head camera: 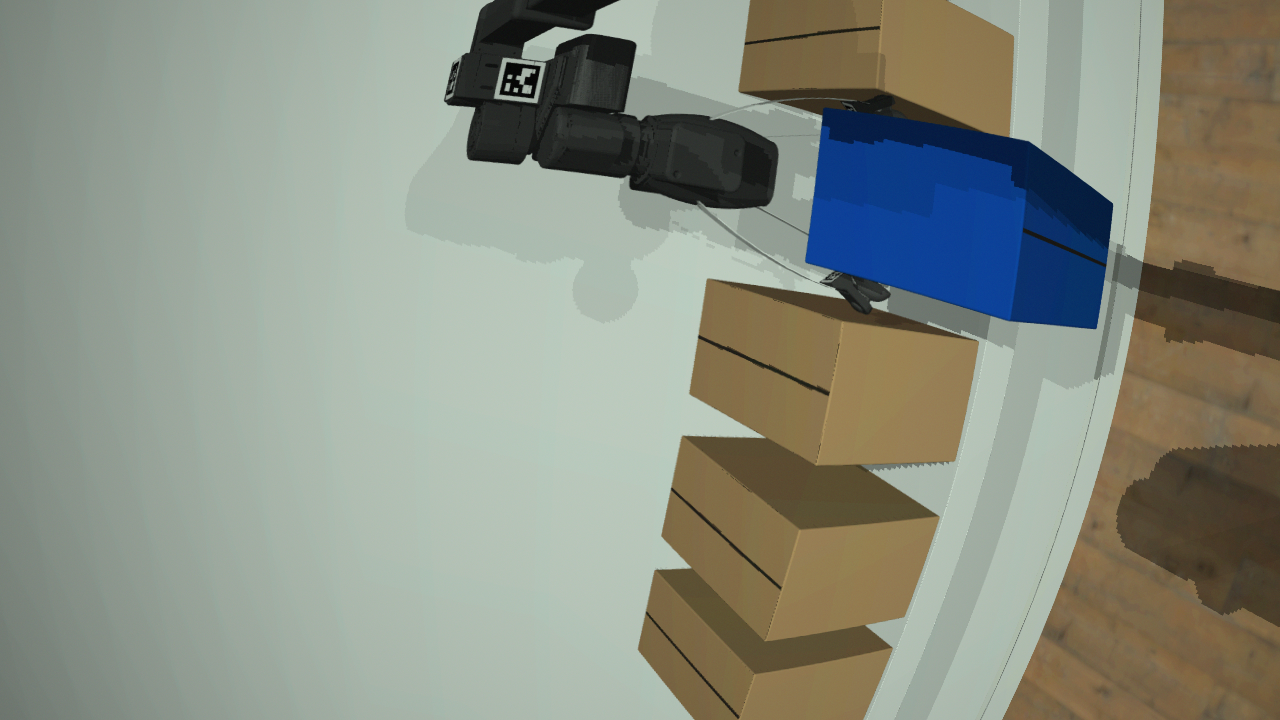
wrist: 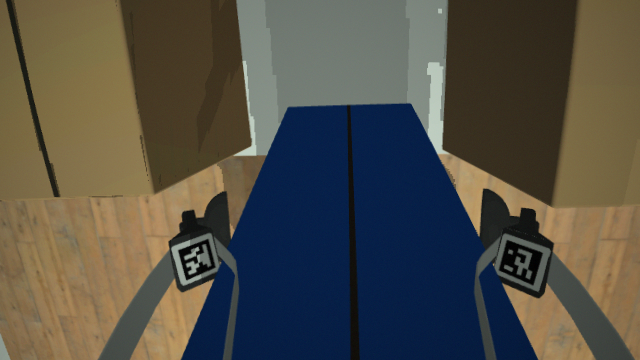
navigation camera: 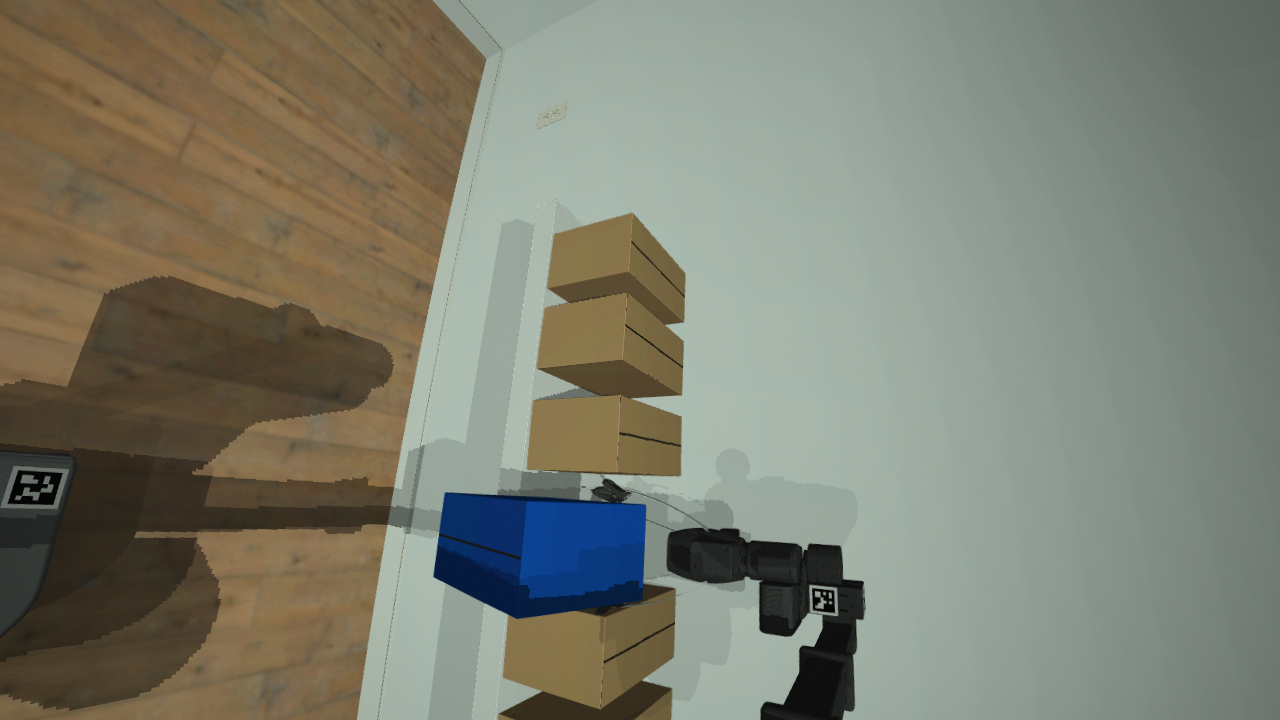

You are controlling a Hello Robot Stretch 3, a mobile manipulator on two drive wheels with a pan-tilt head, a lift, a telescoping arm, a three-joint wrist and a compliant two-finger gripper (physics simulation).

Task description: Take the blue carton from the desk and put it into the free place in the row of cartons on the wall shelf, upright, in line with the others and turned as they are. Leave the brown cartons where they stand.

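Frame: origin at the robot's base, x ahead, y left, z up, level; millimetres.
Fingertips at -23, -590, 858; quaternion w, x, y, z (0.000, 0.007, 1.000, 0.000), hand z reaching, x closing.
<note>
A point is followed by its place in that frame, as x, y, z.
My gripper (head camera: 863, 197) {-23, -590, 858} (navigation camera: 612, 549) {-23, -590, 858} (wrist: 351, 214) {-23, -590, 858} is shut on the blue carton (head camera: 917, 210) {-16, -480, 927} (navigation camera: 581, 550) {-15, -471, 924} (wrist: 300, 225), with one finger on each side. In the head view the blue carton shows its stripe on the right-hand face, while the brown cartons below show theirs on left-hand faces. The blue carton hangs over the gap in the row, offset toward the floor side. Brown cartons flank the gap, one (head camera: 904, 389) {132, -611, 799} (navigation camera: 577, 434) {138, -610, 806} (wrist: 510, 75) and another (head camera: 805, 53) {-161, -720, 884} (navigation camera: 554, 653) {-185, -599, 800} (wrist: 75, 100), the latter partly covered by the blue one. Contact between blue carton and shelf cannot be told.
The wall shelf (head camera: 941, 546) {291, -607, 691} (navigation camera: 528, 358) {277, -606, 687} carries further brown cartons (head camera: 859, 577) {315, -612, 794} (navigation camera: 581, 340) {300, -612, 798} along the row. The fingertips are close to the flanking cartons. The wall stands behind, with an outlet (navigation camera: 552, 114) {1207, -887, 403}. The wooden floor (head camera: 1217, 179) {-255, -686, 0} (navigation camera: 313, 179) {792, -444, 0} bears shadows. The desk does not show.
</note>
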